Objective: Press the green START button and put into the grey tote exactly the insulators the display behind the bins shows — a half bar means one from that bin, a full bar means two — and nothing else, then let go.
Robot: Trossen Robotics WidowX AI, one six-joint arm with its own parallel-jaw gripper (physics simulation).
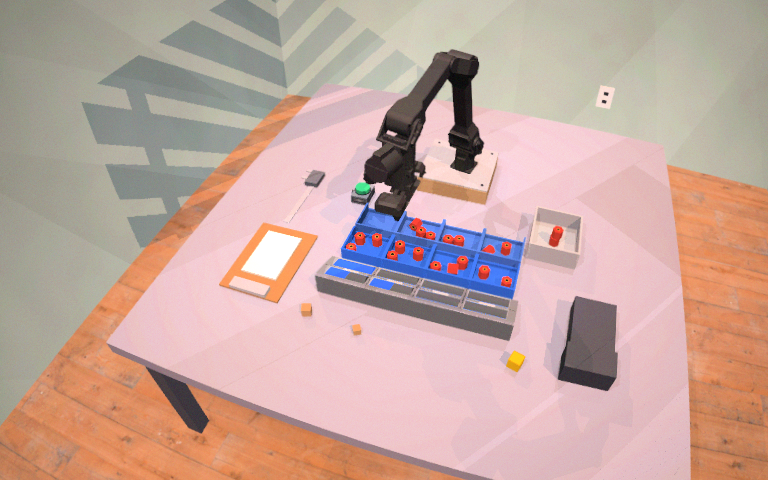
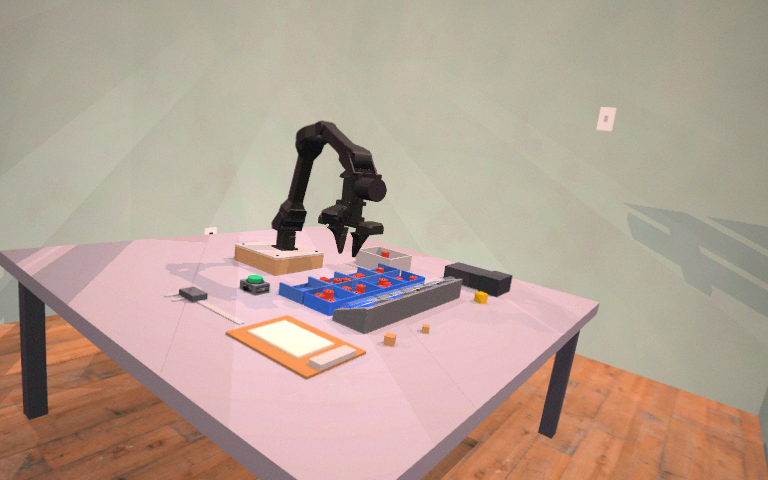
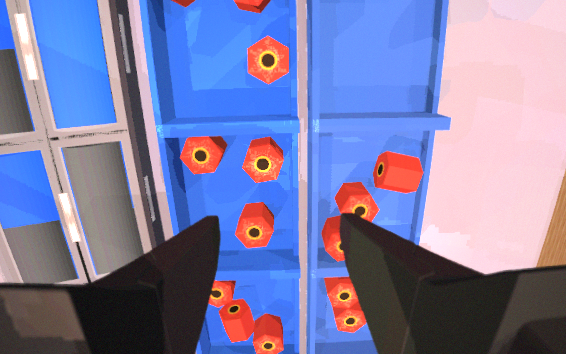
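My gripper (image 1: 400, 212) (image 2: 347, 253) (image 3: 280, 225) is partly open and empty, pointing down above the blue bins (image 1: 370, 218) (image 2: 291, 290) (image 3: 380, 121). The bins form two rows of four. Red insulators (image 1: 399, 246) (image 3: 262, 163) stand or lie in them; the back-left compartment looks empty where it shows. The display (image 1: 413, 305) (image 2: 407, 310) lights its first cell's upper bar fully and lower bar half; the second cell's lower bar is half lit. Its other bars are grey. The grey tote (image 1: 552, 257) (image 2: 368, 260) holds two insulators close together. The green START button (image 1: 363, 187) (image 2: 255, 279) is beside the bins.
A clipboard (image 1: 308, 240) (image 2: 240, 333) and a grey plug-like object (image 1: 314, 178) (image 2: 193, 293) lie on the button's side. Two small orange cubes (image 1: 306, 309) (image 1: 356, 329), a yellow cube (image 1: 515, 361) (image 2: 480, 297) and a black block (image 1: 591, 339) (image 2: 475, 276) sit on the display's outer side.
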